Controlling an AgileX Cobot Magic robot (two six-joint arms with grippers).
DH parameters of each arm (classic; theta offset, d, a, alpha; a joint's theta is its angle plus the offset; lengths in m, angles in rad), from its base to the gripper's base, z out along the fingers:
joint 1: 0 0.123 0 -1.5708
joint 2: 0.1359 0 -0.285 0
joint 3: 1.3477 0 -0.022 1.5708
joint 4: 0 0.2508 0 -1.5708
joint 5: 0 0 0.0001 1.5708
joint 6: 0 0.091 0 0
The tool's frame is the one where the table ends.
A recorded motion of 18 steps. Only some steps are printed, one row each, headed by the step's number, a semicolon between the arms.
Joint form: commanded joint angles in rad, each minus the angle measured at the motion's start. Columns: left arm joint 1, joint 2, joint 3, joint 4, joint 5, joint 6; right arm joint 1, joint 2, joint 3, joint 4, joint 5, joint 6.
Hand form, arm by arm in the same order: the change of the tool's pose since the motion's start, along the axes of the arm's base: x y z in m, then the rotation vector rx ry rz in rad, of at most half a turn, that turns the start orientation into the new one. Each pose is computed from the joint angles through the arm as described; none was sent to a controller.
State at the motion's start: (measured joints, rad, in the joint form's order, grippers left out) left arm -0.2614 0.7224 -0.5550 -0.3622 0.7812 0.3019; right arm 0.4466 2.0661 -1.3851 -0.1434 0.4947 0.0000
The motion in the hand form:
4: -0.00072 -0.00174 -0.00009 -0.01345 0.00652 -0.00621; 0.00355 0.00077 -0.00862 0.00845 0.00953 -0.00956
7: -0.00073 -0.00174 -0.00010 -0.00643 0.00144 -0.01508; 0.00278 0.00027 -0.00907 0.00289 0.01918 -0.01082
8: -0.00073 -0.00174 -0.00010 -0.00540 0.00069 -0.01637; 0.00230 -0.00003 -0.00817 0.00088 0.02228 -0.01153
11: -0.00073 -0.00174 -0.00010 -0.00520 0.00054 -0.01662; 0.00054 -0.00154 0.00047 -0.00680 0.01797 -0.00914
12: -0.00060 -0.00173 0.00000 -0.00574 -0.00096 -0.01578; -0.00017 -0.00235 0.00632 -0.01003 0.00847 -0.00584
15: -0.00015 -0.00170 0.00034 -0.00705 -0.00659 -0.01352; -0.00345 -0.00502 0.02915 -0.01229 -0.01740 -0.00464
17: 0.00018 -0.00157 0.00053 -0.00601 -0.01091 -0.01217; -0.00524 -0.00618 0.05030 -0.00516 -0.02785 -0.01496
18: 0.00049 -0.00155 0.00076 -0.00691 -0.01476 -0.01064; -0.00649 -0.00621 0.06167 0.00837 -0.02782 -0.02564
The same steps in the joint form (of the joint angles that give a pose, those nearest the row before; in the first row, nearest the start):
4: -0.0083 0.0004 0.0010 -0.0134 0.0010 -0.0020; -0.0035 0.0268 -0.0097 0.0131 -0.0123 0.0000
7: -0.0083 0.0004 0.0010 -0.0134 0.0011 0.0104; -0.0035 0.0268 -0.0097 0.0131 -0.0010 0.0000
8: -0.0083 0.0004 0.0010 -0.0134 0.0011 0.0122; -0.0035 0.0242 -0.0097 0.0131 0.0054 0.0000
11: -0.0083 0.0004 0.0010 -0.0134 0.0011 0.0126; -0.0035 0.0023 -0.0098 0.0045 0.0269 0.0000
12: -0.0083 0.0004 0.0010 -0.0135 -0.0007 0.0124; -0.0035 -0.0119 -0.0097 -0.0032 0.0340 0.0000
15: -0.0083 0.0004 0.0010 -0.0135 -0.0069 0.0124; -0.0035 -0.0647 -0.0162 -0.0152 0.0713 0.0000
17: -0.0084 0.0004 0.0009 -0.0114 -0.0111 0.0123; -0.0035 -0.1027 -0.0426 -0.0088 0.1237 0.0000
18: -0.0084 0.0004 0.0010 -0.0114 -0.0154 0.0123; -0.0035 -0.1212 -0.0602 0.0068 0.1543 0.0000

